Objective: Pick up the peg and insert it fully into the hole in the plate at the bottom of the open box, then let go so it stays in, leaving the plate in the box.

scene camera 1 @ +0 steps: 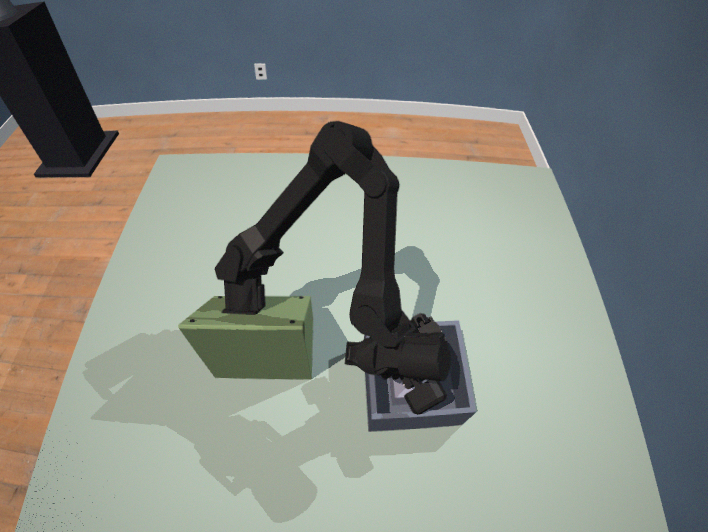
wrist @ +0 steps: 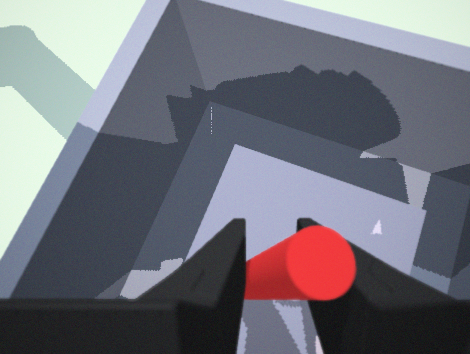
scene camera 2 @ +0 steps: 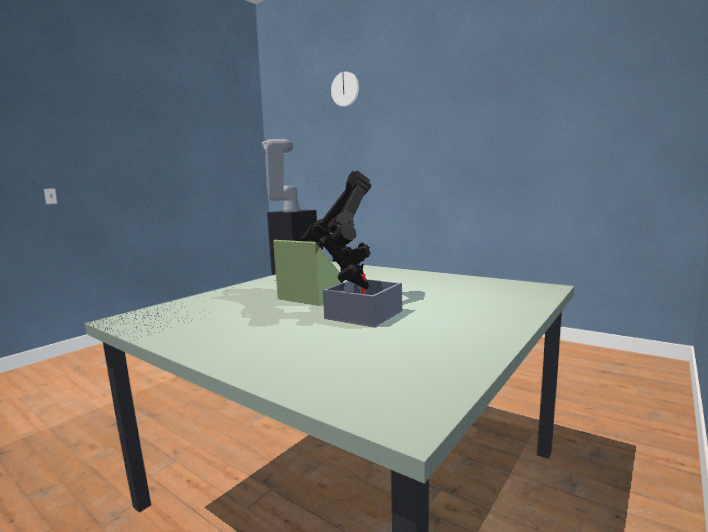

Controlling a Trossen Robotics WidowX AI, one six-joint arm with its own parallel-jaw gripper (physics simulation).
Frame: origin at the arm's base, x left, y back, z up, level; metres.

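Seen in the pictures: gripper, fingertip midpoint: (wrist: 270, 230) (scene camera 2: 367, 287); arm's base, origin of the base link: (scene camera 1: 244, 309) (scene camera 2: 305, 256).
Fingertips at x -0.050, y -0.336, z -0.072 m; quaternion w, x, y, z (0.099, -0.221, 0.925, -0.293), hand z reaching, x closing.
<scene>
Pixels of each thing's top centre, then the offset from my fingertips to it. Level surfaces: height alone.
- red peg, middle of its top: (wrist: 270, 279) (scene camera 2: 362, 273) dz +0.047, dx -0.006, dy +0.013 m
- grey-blue open box, middle of its top: (wrist: 303, 270) (scene camera 1: 419, 367) (scene camera 2: 363, 286) dz +0.007, dx -0.014, dy +0.007 m
- pale square plate, middle of its top: (wrist: 293, 270) (scene camera 1: 415, 374) dz -0.030, dx -0.014, dy +0.007 m
- pale green table, its level: dz -0.091 m
My gripper (wrist: 270, 230) is shut on the red peg (scene camera 2: 363, 290) (wrist: 320, 262), low inside the open box. In the wrist view the peg's round end faces the camera at the right finger, and its body slants left between the fingers; its far end is hidden. The grey-blue open box (scene camera 1: 400, 423) (scene camera 2: 349, 308) (wrist: 350, 27) stands on the table. The pale square plate (scene camera 1: 398, 390) (wrist: 300, 185) lies at its bottom. The hole does not show, and whether the peg's lower end touches the plate or the hole cannot be told.
The green block (scene camera 1: 263, 354) (scene camera 2: 296, 271) that carries the arm's base stands left of the box in scene camera 1. The box walls rise around the gripper on all sides. The pale green table (scene camera 1: 515, 457) (scene camera 2: 400, 377) bears both.
</scene>
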